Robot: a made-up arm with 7 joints. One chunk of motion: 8 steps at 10 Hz.
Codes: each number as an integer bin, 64 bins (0 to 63) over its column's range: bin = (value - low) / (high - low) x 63, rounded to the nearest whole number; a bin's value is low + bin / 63 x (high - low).
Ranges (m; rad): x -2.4..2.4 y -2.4..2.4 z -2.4..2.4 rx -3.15..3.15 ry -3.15..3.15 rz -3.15..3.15
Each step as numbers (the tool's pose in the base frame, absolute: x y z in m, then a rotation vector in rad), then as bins.
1 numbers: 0.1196 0.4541 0.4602 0.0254 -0.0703 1.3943
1 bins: 33 37 38 32 31 45
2 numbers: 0.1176 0.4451 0.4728 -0.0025 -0.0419 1.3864
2 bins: 33 37 38 31 31 45
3 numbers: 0.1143 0.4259 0.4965 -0.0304 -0.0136 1.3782
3 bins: 33 37 38 31 31 45
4 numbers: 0.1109 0.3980 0.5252 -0.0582 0.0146 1.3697
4 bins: 33 37 38 31 32 45
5 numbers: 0.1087 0.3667 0.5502 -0.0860 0.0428 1.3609
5 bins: 33 36 39 31 32 45
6 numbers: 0.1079 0.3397 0.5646 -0.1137 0.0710 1.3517
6 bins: 33 36 39 30 32 45
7 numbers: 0.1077 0.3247 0.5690 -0.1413 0.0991 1.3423
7 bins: 33 36 39 30 32 45
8 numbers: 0.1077 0.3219 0.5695 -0.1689 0.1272 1.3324
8 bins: 33 36 39 30 33 45
